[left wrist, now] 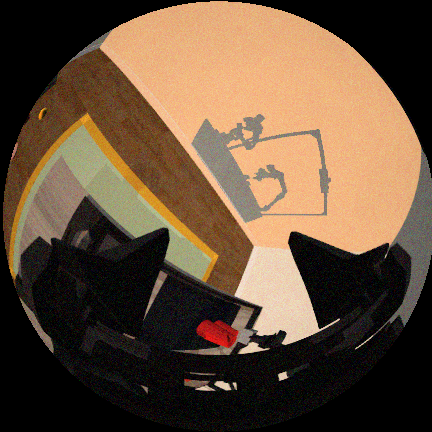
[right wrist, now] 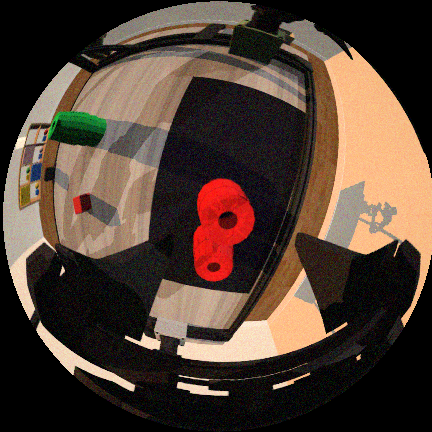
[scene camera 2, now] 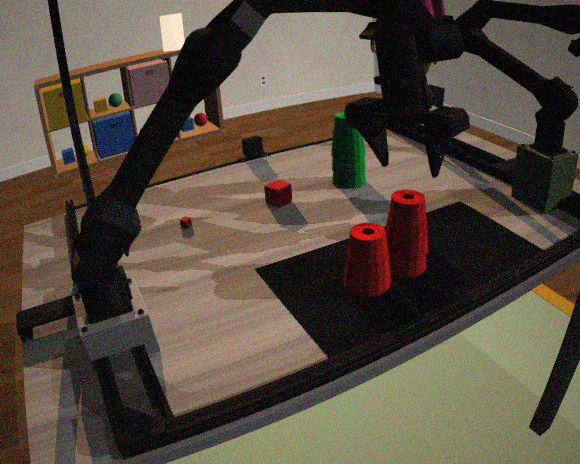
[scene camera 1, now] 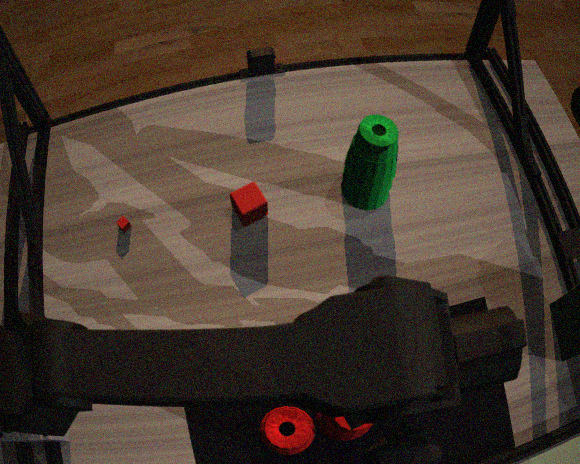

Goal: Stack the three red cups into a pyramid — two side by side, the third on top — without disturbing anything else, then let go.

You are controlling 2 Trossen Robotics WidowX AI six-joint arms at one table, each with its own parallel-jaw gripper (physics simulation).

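Places are measured from the left arm's base along level axes (x ahead, y right, z down), in metres.
Where they show: left gripper, between the fingertips: (left wrist: 231, 236); right gripper, between the fingertips: (left wrist: 242, 346) (right wrist: 236, 240) (scene camera 2: 409, 171); left arm's base, origin of its link: (scene camera 2: 548, 149); right arm's base, origin of its link: (right wrist: 169, 339) (scene camera 2: 107, 304).
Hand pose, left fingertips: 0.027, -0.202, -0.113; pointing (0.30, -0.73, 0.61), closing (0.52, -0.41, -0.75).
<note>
Each offset is from my left fingertips to the centre of the thing, as dx, dy, dz. "*": to the spot under its first point. Level surfaces: height alone.
A shorter red cup {+0.465, +0.154, +0.187} (scene camera 1: 271, 430) (scene camera 2: 367, 265) (right wrist: 203, 250) stands upside down on the black mat {dz +0.230} (scene camera 2: 480, 245) (right wrist: 240, 120). Close beside it stands a taller red stack {+0.387, +0.162, +0.155} (scene camera 2: 408, 230) (right wrist: 212, 195), which looks like two nested cups; in scene camera 1 my right arm partly covers it. Whether they touch is unclear. My right gripper (scene camera 2: 410, 169) (right wrist: 236, 240) is open and empty, above the taller stack in scene camera 2; its fingers are hidden in scene camera 1. My left gripper (left wrist: 231, 236) is open and empty, away from the cups, which show small and red beyond its fingers.
A green cup stack {+0.297, +0.493, +0.123} (scene camera 1: 370, 170) (scene camera 2: 348, 160) (right wrist: 80, 129) stands behind the mat. A red block {+0.469, +0.486, +0.211} (scene camera 1: 249, 200) (scene camera 2: 278, 194) (right wrist: 81, 203) and a tiny red cube {+0.664, +0.492, +0.223} (scene camera 1: 123, 223) (scene camera 2: 185, 222) lie farther left in the scene views. A black box {* +0.419, +0.749, +0.191} (scene camera 1: 261, 62) (scene camera 2: 252, 146) is at the back edge.
</note>
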